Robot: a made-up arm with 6 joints. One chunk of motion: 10 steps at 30 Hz.
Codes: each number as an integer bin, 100 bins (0 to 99) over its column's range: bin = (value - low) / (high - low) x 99, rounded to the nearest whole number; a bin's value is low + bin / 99 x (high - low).
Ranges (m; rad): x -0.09..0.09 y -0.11..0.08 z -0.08..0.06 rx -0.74..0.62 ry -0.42..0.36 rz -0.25..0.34
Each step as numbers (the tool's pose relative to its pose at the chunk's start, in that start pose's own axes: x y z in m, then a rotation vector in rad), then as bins.
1 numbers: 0.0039 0.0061 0.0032 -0.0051 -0.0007 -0.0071
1 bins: 52 60 59 53 53 41
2 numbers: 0.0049 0.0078 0.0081 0.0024 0.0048 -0.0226
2 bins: 52 61 62 54 54 38
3 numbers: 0.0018 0.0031 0.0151 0.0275 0.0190 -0.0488
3 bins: 50 59 67 56 56 34
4 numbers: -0.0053 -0.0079 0.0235 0.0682 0.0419 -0.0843
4 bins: 47 53 73 59 59 28
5 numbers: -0.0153 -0.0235 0.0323 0.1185 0.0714 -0.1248
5 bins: 41 45 79 62 62 21
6 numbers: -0.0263 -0.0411 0.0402 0.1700 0.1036 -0.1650
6 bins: 35 36 85 66 66 14
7 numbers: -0.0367 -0.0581 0.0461 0.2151 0.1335 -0.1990
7 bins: 29 27 89 70 70 9
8 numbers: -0.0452 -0.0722 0.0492 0.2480 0.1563 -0.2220
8 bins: 25 20 91 72 73 5
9 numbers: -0.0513 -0.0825 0.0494 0.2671 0.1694 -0.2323
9 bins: 21 14 92 73 75 3
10 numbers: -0.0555 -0.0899 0.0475 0.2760 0.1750 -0.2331
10 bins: 19 10 90 74 76 3
